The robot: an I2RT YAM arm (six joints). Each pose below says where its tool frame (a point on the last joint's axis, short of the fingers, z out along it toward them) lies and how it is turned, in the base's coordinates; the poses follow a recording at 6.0 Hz.
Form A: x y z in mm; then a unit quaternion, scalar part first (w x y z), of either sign.
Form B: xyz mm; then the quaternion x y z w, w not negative. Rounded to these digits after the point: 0 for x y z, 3 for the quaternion.
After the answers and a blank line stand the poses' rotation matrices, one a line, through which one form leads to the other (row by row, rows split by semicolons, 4 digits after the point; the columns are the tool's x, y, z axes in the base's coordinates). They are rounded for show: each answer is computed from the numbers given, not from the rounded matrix.
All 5 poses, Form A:
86, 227, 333, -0.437, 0.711, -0.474, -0.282
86, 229, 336, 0.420, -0.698, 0.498, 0.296
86, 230, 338, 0.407, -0.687, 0.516, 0.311
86, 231, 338, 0.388, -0.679, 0.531, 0.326
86, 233, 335, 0.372, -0.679, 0.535, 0.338
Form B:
86, 227, 333, -0.711, 0.474, 0.282, 0.437
86, 229, 336, -0.698, 0.498, 0.296, 0.420
86, 230, 338, -0.687, 0.516, 0.311, 0.407
86, 231, 338, -0.679, 0.531, 0.326, 0.388
86, 233, 335, -0.679, 0.535, 0.338, 0.372

0.3920 -0.9199 0.0133; -0.4273 -0.1693 0.8881; -0.8147 -0.3538 -0.4594
0.3282 -0.9446 0.0051; -0.4469 -0.1505 0.8818; -0.8322 -0.2917 -0.4716
0.2745 -0.9616 -0.0073; -0.4556 -0.1367 0.8796; -0.8468 -0.2381 -0.4756
0.2234 -0.9742 -0.0307; -0.4682 -0.1348 0.8733; -0.8549 -0.1807 -0.4863
0.1990 -0.9781 -0.0610; -0.4751 -0.1507 0.8669; -0.8571 -0.1435 -0.4947

